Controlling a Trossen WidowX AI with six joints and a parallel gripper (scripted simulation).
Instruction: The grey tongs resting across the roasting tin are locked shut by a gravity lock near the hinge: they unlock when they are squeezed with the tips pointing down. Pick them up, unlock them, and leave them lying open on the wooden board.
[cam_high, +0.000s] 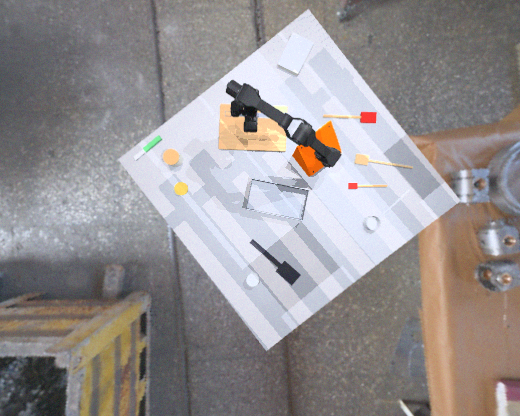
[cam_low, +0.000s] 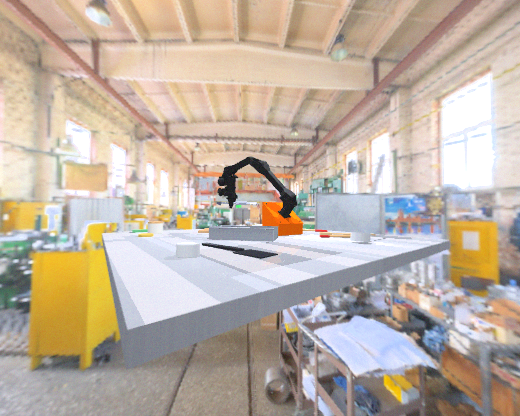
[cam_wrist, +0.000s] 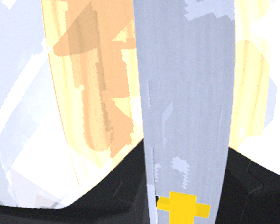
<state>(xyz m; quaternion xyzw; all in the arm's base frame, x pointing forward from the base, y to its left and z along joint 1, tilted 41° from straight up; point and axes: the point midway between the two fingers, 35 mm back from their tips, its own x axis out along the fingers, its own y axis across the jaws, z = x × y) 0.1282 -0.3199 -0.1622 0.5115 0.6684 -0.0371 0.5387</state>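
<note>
My gripper tip is now 150 mm above the wooden board. The rest, counted from my gripper tip: white plate: 430 mm behind, 140 mm below, 120 mm to the right; then yellow lock piece: 40 mm above; then roasting tin: 370 mm to the left, 180 mm ahead, 130 mm below.
</note>
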